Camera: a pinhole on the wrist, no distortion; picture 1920 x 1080 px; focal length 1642.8 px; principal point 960.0 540.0 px. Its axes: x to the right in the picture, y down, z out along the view. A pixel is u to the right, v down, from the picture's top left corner.
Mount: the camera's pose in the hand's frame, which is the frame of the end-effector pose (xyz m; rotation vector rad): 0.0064 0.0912 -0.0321 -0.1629 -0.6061 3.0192
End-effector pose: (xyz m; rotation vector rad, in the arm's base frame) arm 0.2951 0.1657 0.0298 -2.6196 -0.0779 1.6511
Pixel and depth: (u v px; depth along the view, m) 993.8 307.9 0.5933
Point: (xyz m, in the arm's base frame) -0.2268 0.2236 -0.1371
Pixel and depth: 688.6 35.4 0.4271
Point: -0.0665 0.1286 -0.1817
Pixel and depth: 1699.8 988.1 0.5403
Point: -0.1860 0.3811 0.1513
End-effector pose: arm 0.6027 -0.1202 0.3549 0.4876 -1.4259 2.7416
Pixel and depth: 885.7 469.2 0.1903
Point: 0.6442 -0.2515 0.4112
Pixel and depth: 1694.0 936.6 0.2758
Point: 0.8046 -0.2093 0.4639
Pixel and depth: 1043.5 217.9 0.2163
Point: 0.6702 -0.2905 0.4058
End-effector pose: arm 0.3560 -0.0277 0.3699 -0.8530 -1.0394 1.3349
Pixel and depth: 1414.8 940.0 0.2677
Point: 0.2133 -0.1474 0.4817
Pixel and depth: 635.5 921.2 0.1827
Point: 0.2472 -0.0198 0.4321
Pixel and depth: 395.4 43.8 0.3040
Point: 0.0604 0.0302 0.4276
